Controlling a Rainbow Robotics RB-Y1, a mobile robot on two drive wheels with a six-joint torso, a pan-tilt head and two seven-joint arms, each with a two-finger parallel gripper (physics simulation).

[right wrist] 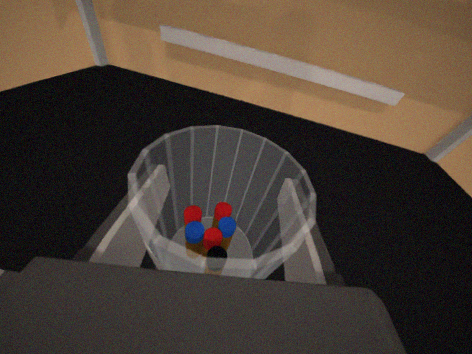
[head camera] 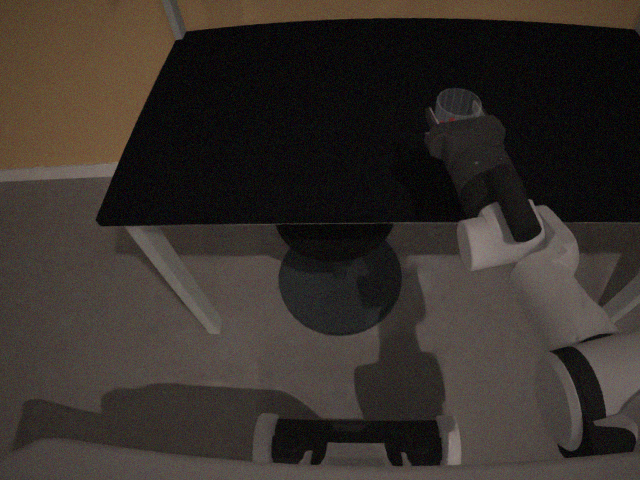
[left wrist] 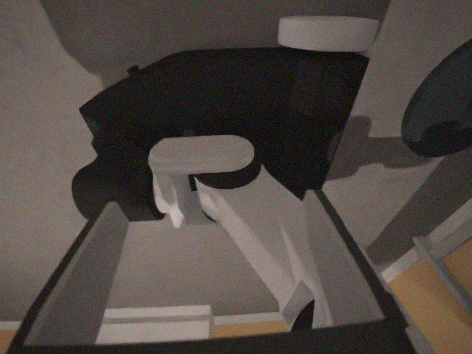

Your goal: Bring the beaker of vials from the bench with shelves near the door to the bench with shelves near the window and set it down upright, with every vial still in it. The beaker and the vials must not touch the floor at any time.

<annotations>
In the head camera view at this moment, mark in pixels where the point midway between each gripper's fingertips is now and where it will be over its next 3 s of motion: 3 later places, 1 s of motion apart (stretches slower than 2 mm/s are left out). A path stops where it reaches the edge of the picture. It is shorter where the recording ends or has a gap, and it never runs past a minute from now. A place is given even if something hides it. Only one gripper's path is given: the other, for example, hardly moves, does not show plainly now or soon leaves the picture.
My right gripper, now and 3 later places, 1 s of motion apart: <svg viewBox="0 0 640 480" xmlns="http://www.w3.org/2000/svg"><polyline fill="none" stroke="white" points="451,107 468,188 507,417 538,450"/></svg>
</annotations>
